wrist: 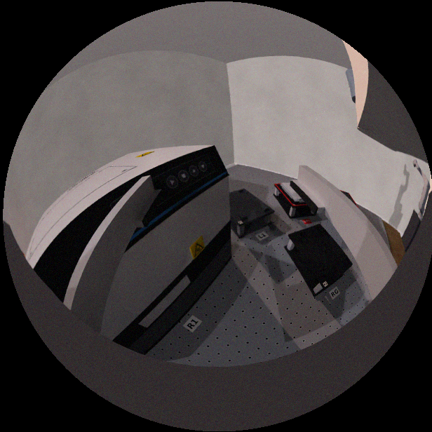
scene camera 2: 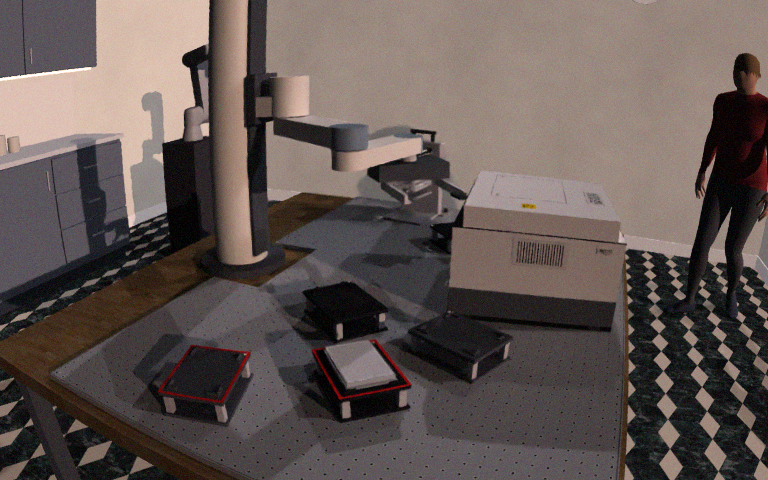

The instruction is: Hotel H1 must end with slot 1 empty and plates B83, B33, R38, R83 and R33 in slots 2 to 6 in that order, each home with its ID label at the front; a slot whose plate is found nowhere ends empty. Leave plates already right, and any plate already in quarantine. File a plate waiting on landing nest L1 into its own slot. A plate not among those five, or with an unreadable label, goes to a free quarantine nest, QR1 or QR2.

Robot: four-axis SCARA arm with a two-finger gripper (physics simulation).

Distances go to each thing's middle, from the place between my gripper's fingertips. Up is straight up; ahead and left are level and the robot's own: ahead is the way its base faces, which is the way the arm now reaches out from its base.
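The white instrument point(scene camera 2: 480, 259) is 220 mm ahead of my hand, and it is also 140 mm below my hand and 130 mm to the left of it. Counting from my hand again, I find the pale plate point(scene camera 2: 359, 365) 410 mm to the right of it, 180 mm below and 10 mm ahead. The landing nest L1 point(scene camera 2: 453, 335) is 230 mm to the right of my hand, 200 mm below it and 130 mm ahead of it, while the black nest RG point(scene camera 2: 355, 301) is 200 mm below my hand, 180 mm to the right of it and 140 mm behind it.
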